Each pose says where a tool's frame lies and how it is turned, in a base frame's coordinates. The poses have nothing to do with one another.
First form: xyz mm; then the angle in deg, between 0 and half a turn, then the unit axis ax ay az.
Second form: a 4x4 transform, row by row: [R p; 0 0 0 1], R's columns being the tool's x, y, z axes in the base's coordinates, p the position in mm. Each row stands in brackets. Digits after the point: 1 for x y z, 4 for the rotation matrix.
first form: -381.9 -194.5 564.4 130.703 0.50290 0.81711 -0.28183
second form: [[-0.2343 0.8926 0.3853 -381.9], [0.4652 0.4509 -0.7617 -194.5], [-0.8536 0.0008 -0.5209 564.4], [0 0 0 1]]
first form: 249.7 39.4 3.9 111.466 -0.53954 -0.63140 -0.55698
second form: [[0.0317 0.9837 -0.1771 249.7], [-0.0530 0.1786 0.9825 39.4], [0.9981 -0.0217 0.0578 3.9], [0 0 0 1]]
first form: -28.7 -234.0 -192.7 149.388 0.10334 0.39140 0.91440
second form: [[-0.8408 -0.3904 0.3751 -28.7], [0.5409 -0.5756 0.6133 -234.0], [-0.0235 0.7185 0.6951 -192.7], [0 0 0 1]]
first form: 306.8 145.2 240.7 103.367 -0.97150 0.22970 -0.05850
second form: [[0.9308 -0.2178 0.2934 306.8], [-0.3317 -0.1662 0.9286 145.2], [-0.1535 -0.9617 -0.2270 240.7], [0 0 0 1]]
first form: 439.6 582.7 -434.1 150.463 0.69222 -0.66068 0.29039
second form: [[0.0260 -0.9984 0.0502 439.6], [-0.7121 -0.0538 -0.7000 582.7], [0.7016 -0.0175 -0.7123 -434.1], [0 0 0 1]]
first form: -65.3 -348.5 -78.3 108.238 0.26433 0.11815 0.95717
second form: [[-0.2212 -0.8681 0.4444 -65.3], [0.9501 -0.2946 -0.1026 -348.5], [0.2200 0.3995 0.8899 -78.3], [0 0 0 1]]
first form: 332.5 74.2 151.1 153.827 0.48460 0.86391 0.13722
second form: [[-0.4519 0.7338 0.5072 332.5], [0.8549 0.5187 0.0112 74.2], [-0.2549 0.4387 -0.8617 151.1], [0 0 0 1]]
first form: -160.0 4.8 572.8 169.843 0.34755 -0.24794 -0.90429
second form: [[-0.7446 -0.0115 -0.6674 -160.0], [-0.3305 -0.8623 0.3836 4.8], [-0.5799 0.5062 0.6383 572.8], [0 0 0 1]]
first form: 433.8 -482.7 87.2 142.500 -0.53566 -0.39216 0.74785
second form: [[-0.2788 -0.0785 -0.9571 433.8], [0.8320 -0.5176 -0.1999 -482.7], [-0.4797 -0.8520 0.2096 87.2], [0 0 0 1]]
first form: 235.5 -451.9 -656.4 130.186 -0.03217 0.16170 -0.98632
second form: [[-0.6436 0.7449 0.1757 235.5], [-0.7621 -0.6023 -0.2378 -451.9], [-0.0713 -0.2870 0.9553 -656.4], [0 0 0 1]]
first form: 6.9 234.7 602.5 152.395 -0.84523 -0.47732 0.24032
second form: [[0.4613 0.6496 -0.6043 6.9], [0.8723 -0.4564 0.1753 234.7], [-0.1620 -0.6080 -0.7772 602.5], [0 0 0 1]]
